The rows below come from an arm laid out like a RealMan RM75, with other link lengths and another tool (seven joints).
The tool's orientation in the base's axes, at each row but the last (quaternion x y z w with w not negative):
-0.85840 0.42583 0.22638 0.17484
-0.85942 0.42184 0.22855 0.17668
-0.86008 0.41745 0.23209 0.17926
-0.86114 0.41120 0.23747 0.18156
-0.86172 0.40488 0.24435 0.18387
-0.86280 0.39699 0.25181 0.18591
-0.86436 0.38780 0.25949 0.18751
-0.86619 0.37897 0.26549 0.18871
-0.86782 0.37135 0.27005 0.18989
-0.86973 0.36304 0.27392 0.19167
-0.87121 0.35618 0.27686 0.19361
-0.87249 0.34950 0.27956 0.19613
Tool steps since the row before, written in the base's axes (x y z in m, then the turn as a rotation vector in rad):
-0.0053 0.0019 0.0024 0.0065 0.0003 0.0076
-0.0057 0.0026 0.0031 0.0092 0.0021 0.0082
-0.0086 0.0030 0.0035 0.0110 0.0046 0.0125
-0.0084 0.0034 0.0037 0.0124 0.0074 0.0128
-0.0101 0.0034 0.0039 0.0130 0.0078 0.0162
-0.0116 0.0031 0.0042 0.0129 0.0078 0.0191
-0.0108 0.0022 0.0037 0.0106 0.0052 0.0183
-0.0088 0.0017 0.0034 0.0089 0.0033 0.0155
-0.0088 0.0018 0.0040 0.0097 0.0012 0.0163
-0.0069 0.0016 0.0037 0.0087 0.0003 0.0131
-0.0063 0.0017 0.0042 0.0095 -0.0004 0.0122
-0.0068 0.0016 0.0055 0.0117 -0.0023 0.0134
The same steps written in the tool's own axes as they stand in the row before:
-0.0054 0.0029 0.0002 -0.0008 -0.0063 -0.0078
-0.0064 0.0027 0.0001 -0.0008 -0.0095 -0.0080
-0.0085 0.0047 0.0008 -0.0038 -0.0129 -0.0108
-0.0088 0.0042 0.0009 -0.0049 -0.0158 -0.0100
-0.0099 0.0054 0.0013 -0.0068 -0.0169 -0.0127
-0.0108 0.0066 0.0016 -0.0085 -0.0172 -0.0150
-0.0096 0.0065 0.0015 -0.0079 -0.0137 -0.0150
-0.0080 0.0051 0.0010 -0.0061 -0.0108 -0.0133
-0.0085 0.0049 0.0007 -0.0050 -0.0101 -0.0153
-0.0072 0.0035 0.0003 -0.0031 -0.0084 -0.0129
-0.0072 0.0029 -0.0002 -0.0017 -0.0084 -0.0129
-0.0083 0.0030 -0.0010 -0.0002 -0.0088 -0.0156

